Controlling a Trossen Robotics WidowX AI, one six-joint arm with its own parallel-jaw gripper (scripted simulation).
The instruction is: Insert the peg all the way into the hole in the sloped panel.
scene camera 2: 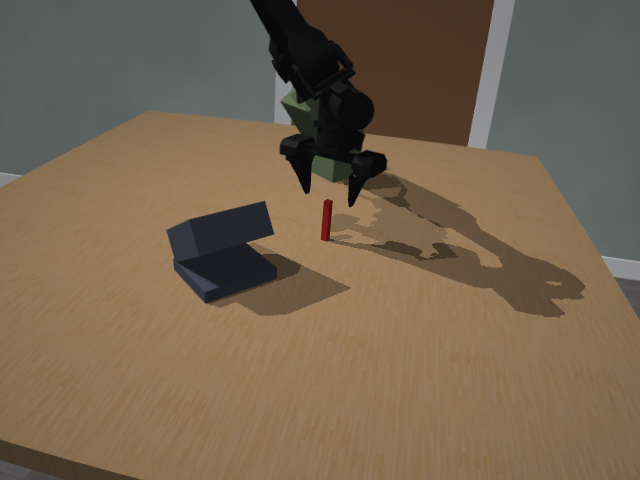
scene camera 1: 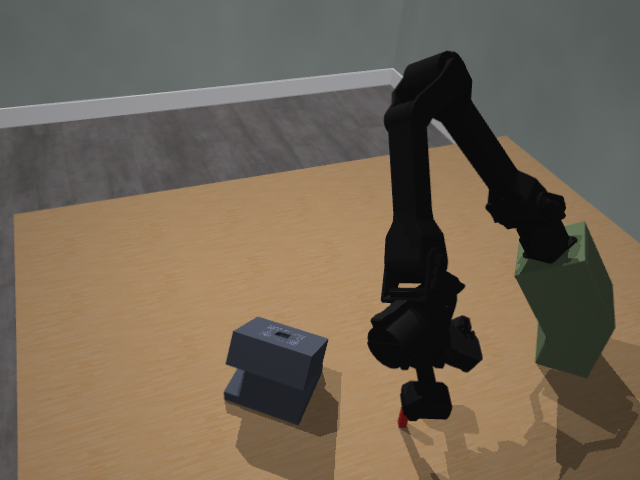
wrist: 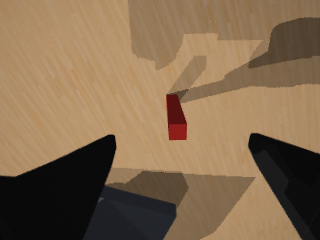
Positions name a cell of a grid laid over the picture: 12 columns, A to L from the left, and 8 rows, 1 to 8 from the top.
Labels:
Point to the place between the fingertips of my gripper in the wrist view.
At G5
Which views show my gripper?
Scene camera 2, scene camera 1 and the wrist view: all of them.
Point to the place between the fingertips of my gripper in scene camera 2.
G4

